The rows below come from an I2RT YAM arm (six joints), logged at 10 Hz.
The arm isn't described. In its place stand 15 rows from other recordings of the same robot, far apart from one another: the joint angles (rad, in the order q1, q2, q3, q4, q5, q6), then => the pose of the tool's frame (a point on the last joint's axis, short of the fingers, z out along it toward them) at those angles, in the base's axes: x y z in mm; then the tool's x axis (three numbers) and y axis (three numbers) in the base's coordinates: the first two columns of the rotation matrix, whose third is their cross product.
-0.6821, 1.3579, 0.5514, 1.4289, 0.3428, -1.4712 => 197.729 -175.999 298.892 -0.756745 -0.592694 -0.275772 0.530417 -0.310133 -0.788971
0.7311, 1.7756, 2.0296, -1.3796, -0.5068, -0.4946 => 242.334 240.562 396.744 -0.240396 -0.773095 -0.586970 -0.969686 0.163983 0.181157
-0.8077, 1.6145, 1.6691, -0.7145, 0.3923, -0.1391 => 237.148 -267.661 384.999 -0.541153 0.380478 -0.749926 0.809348 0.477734 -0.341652
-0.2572, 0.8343, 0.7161, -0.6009, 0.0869, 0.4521 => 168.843 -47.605 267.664 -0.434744 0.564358 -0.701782 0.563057 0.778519 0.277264
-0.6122, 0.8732, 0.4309, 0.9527, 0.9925, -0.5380 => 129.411 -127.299 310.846 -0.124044 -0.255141 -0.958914 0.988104 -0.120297 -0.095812
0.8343, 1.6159, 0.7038, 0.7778, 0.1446, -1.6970 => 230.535 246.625 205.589 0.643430 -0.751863 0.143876 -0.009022 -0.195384 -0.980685
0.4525, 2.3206, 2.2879, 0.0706, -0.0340, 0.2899 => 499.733 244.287 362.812 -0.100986 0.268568 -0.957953 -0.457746 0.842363 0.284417
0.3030, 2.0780, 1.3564, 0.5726, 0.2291, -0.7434 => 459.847 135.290 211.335 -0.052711 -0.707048 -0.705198 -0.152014 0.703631 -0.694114
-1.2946, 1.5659, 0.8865, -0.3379, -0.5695, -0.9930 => 100.732 -284.996 181.780 -0.740679 0.026210 -0.671348 0.206002 0.959968 -0.189799
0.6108, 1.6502, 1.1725, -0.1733, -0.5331, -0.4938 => 292.193 226.653 253.895 -0.046030 -0.530529 -0.846416 -0.961828 0.252347 -0.105863
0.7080, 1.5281, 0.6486, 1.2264, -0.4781, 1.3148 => 225.200 214.346 262.665 -0.811167 0.436274 -0.389453 -0.479288 -0.114355 0.870176
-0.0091, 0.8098, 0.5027, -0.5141, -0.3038, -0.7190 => 163.263 9.165 208.778 -0.422235 -0.624655 -0.656905 -0.628905 0.723760 -0.283991
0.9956, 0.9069, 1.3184, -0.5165, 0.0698, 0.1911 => 92.813 138.595 462.936 -0.207797 0.027788 -0.977777 -0.773931 0.606638 0.181716
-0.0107, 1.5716, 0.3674, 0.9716, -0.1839, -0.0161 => 270.161 3.620 145.163 -0.227770 -0.013392 -0.973623 -0.171100 0.984898 0.026481
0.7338, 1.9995, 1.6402, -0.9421, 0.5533, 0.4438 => 315.487 259.311 223.106 -0.846552 -0.271497 -0.457864 -0.113407 0.932392 -0.343195
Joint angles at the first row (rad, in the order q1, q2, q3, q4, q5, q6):
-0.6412 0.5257 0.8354 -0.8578 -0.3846 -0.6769
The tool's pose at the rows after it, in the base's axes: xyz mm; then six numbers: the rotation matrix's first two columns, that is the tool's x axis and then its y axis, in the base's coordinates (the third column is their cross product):
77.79 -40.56 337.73 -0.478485 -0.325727 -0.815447 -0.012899 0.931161 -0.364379
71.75 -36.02 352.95 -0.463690 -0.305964 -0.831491 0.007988 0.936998 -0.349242
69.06 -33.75 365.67 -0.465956 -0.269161 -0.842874 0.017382 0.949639 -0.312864
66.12 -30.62 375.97 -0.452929 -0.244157 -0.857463 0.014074 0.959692 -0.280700
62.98 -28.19 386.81 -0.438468 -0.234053 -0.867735 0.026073 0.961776 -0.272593
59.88 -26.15 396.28 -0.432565 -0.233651 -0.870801 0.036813 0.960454 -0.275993
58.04 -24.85 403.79 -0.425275 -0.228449 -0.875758 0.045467 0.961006 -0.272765
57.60 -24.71 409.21 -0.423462 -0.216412 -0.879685 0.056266 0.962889 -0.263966
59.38 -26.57 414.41 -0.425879 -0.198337 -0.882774 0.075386 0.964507 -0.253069
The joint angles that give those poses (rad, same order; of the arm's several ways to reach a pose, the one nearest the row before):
-0.6411 0.5078 0.8950 -0.8985 -0.4048 -0.6377
-0.6413 0.5128 0.9603 -0.9371 -0.4060 -0.6051
-0.6412 0.5388 1.0257 -0.9850 -0.4121 -0.5700
-0.6412 0.5535 1.0759 -1.0180 -0.4353 -0.5405
-0.6410 0.5647 1.1235 -1.0353 -0.4371 -0.5195
-0.6412 0.5766 1.1684 -1.0561 -0.4307 -0.5130
-0.6412 0.5880 1.2035 -1.0688 -0.4289 -0.5018
-0.6412 0.6008 1.2299 -1.0780 -0.4242 -0.4873
-0.6412 0.6210 1.2542 -1.0797 -0.4111 -0.4682

